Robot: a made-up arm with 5 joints.
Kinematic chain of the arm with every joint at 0, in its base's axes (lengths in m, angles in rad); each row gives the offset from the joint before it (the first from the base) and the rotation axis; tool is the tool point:
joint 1: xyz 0 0 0.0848 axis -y
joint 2: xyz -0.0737 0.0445 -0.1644 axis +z
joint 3: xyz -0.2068 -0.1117 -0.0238 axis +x
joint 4: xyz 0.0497 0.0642 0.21 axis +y
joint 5: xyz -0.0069 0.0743 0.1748 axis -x
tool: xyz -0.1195 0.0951 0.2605
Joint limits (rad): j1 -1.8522..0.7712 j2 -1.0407..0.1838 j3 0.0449..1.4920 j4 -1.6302..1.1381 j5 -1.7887..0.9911
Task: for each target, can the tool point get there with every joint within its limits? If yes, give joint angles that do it. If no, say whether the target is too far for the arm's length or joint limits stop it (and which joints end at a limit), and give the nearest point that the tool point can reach.
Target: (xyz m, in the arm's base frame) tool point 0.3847 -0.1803 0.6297
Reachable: yes | joints -1.4966 -0.4374 0.6547 -0.0466 -0.3028
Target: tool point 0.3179 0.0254 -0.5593
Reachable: no: joint limits stop it (at a limit: joint 1, joint 2, joint 3, joint 4) | nearest point 0.2420 0.0563 -0.1613 | short by 0.406 m
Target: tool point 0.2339 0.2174 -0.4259
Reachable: no: joint limits stop it (at a limit: joint 1, joint 2, joint 3) | nearest point 0.2131 0.1489 -0.1569 | short by 0.278 m
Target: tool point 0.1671 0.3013 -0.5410
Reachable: no: joint limits stop it (at a limit: joint 1, joint 2, joint 3, joint 4, joint 5) | nearest point -0.0812 0.2577 -0.4384 | short by 0.272 m
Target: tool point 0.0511 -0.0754 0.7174
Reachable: yes | joints -1.1454 0.0141 0.8556 -0.8544 0.6605
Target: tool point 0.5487 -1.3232 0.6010
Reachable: no: too far | nearest point 0.1953 -0.6868 0.4249 | short by 0.749 m
